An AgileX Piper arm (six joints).
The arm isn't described. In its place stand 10 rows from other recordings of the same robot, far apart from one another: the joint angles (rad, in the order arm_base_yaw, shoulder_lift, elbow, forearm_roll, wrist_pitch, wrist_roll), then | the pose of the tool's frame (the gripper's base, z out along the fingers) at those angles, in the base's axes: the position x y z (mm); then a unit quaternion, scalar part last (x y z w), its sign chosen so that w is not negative.
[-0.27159, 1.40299, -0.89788, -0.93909, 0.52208, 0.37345] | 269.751 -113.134 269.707 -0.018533 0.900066 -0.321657 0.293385
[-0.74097, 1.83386, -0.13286, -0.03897, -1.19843, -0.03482] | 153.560 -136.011 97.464 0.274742 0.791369 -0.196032 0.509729
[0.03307, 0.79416, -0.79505, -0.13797, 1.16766, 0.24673] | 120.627 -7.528 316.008 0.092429 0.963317 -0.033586 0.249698
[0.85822, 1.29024, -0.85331, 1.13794, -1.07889, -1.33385] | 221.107 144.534 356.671 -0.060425 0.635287 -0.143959 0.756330
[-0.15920, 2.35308, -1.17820, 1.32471, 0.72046, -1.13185] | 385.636 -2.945 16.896 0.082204 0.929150 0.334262 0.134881
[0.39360, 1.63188, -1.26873, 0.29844, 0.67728, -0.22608] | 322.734 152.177 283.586 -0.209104 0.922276 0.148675 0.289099
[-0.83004, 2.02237, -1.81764, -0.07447, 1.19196, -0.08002] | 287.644 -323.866 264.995 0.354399 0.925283 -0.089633 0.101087
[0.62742, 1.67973, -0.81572, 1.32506, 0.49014, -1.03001] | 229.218 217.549 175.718 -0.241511 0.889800 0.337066 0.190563
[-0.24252, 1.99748, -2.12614, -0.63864, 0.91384, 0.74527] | 435.181 -151.908 394.673 0.347443 0.790186 -0.196867 0.464900
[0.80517, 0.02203, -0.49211, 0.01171, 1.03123, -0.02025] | -0.197 1.114 277.575 -0.342313 0.781663 0.204801 0.479459
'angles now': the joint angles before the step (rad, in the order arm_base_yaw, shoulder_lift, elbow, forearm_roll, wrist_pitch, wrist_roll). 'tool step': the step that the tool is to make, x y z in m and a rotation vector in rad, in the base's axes. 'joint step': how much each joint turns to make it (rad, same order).
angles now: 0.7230 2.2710 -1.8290 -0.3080 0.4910 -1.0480
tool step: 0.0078 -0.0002 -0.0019 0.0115 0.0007 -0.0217
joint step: -0.0100 0.0251 -0.0380 0.0019 0.0080 0.0121
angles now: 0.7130 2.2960 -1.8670 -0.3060 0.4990 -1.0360
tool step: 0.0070 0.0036 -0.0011 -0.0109 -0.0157 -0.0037
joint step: -0.0009 0.0330 -0.0558 -0.0213 0.0199 0.0053
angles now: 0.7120 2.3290 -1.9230 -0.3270 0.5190 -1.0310
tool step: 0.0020 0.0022 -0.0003 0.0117 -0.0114 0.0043
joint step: 0.0000 0.0093 -0.0125 0.0001 -0.0138 -0.0002
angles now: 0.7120 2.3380 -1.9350 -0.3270 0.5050 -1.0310
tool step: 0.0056 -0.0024 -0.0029 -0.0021 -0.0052 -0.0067
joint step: -0.0100 0.0148 -0.0156 -0.0040 -0.0022 -0.0020
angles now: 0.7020 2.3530 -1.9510 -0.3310 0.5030 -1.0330
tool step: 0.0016 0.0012 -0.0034 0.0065 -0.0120 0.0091
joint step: -0.0011 0.0090 0.0002 -0.0040 -0.0242 -0.0020
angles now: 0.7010 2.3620 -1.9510 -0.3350 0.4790 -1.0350
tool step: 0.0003 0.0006 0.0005 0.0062 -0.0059 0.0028
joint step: 0.0001 0.0002 -0.0003 -0.0001 -0.0089 0.0001
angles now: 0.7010 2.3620 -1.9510 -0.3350 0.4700 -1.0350
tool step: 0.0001 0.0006 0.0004 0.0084 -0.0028 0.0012
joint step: 0.0001 -0.0001 0.0003 0.0038 -0.0082 0.0003
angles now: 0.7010 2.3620 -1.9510 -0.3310 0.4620 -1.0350
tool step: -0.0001 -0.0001 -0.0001 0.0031 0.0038 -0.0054
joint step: 0.0001 -0.0001 0.0001 0.0000 0.0021 0.0071
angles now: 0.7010 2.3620 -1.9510 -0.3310 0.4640 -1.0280
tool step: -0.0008 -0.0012 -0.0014 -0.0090 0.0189 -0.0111
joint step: -0.0001 0.0002 -0.0003 0.0051 0.0221 0.0038
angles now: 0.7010 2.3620 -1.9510 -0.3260 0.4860 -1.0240
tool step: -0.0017 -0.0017 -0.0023 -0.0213 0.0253 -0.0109
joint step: 0.0010 -0.0002 0.0013 0.0029 0.0339 0.0010
